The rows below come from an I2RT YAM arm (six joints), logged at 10 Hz.
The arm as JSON. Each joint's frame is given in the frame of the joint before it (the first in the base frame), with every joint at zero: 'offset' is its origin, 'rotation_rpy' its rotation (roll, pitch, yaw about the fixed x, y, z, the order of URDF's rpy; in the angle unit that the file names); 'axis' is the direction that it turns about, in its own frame. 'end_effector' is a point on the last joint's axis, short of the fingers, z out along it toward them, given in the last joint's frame.
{
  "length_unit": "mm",
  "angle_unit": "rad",
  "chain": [
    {
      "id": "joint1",
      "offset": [
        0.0,
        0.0,
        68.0
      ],
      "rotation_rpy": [
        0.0,
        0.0,
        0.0
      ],
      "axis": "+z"
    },
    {
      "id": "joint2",
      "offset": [
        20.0,
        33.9,
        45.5
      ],
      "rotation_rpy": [
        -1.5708,
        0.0,
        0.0
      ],
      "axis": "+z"
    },
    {
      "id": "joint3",
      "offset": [
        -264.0,
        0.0,
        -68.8
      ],
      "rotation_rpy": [
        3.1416,
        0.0,
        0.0
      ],
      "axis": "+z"
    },
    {
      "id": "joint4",
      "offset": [
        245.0,
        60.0,
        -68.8
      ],
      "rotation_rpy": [
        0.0,
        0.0,
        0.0
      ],
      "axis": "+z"
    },
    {
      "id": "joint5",
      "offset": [
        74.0,
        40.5,
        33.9
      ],
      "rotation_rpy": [
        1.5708,
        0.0,
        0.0
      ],
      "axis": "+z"
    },
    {
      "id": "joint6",
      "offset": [
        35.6,
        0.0,
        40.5
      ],
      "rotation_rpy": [
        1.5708,
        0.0,
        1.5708
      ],
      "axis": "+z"
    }
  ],
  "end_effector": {
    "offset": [
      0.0,
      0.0,
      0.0
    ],
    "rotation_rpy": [
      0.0,
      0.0,
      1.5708
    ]
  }
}
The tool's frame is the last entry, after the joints.
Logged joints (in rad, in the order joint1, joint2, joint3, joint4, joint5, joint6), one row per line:
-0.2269 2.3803 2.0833 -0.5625 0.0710 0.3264
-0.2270 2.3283 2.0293 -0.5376 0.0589 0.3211
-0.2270 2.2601 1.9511 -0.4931 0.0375 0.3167
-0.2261 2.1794 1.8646 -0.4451 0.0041 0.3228
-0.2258 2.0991 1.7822 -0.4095 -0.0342 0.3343
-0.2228 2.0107 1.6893 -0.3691 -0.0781 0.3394
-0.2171 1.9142 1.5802 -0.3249 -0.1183 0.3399
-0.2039 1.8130 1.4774 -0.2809 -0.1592 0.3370
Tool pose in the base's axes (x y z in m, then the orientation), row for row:
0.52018 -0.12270 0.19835 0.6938 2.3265 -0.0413
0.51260 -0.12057 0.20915 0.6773 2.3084 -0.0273
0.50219 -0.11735 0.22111 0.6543 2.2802 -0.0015
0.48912 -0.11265 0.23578 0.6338 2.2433 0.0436
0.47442 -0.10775 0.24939 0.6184 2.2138 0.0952
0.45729 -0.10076 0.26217 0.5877 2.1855 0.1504
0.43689 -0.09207 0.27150 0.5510 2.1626 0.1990
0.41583 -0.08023 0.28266 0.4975 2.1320 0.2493
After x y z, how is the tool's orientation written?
As a rotation vector, in radians.
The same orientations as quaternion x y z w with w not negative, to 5 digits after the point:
0.26775 0.89783 -0.01594 0.34923
0.26269 0.89530 -0.01059 0.35962
0.25566 0.89096 -0.00059 0.37527
0.24984 0.88431 0.01719 0.39405
0.24539 0.87846 0.03778 0.40825
0.23479 0.87313 0.06009 0.42298
0.22138 0.86890 0.07996 0.43544
0.20140 0.86307 0.10092 0.45207

